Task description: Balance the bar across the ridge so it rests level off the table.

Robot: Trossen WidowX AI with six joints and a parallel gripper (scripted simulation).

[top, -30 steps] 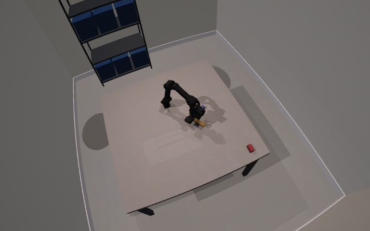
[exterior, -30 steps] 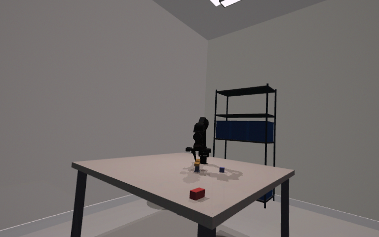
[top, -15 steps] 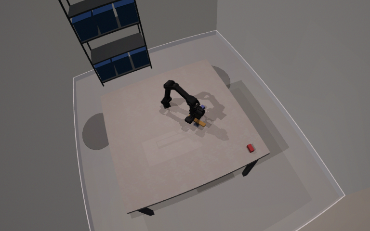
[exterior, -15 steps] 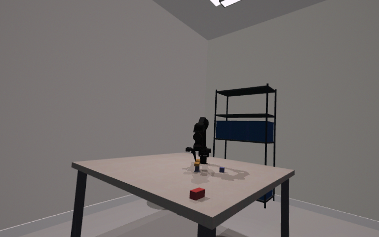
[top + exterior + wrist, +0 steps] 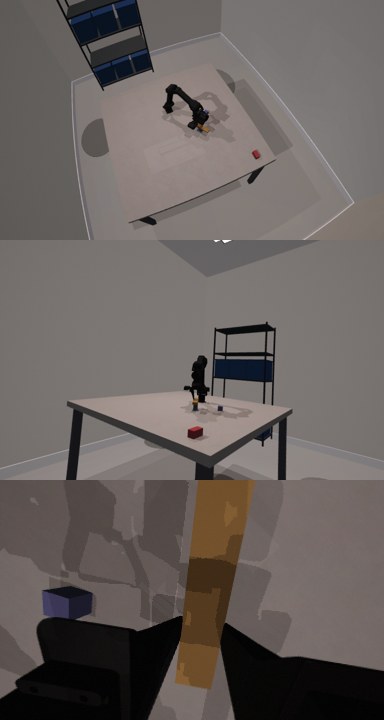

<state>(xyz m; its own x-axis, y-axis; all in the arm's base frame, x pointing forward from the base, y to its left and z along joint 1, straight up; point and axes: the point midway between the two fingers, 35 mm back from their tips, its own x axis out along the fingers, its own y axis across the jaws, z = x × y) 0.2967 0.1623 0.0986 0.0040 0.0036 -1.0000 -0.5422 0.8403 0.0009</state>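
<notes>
The orange bar is 20 mm ahead of my gripper tip and 20 mm to the left of it. Round my gripper tip: red block (440 mm ahead, 340 mm to the left, 50 mm below); then small cube (120 mm behind, 140 mm to the left, 50 mm below).
</notes>
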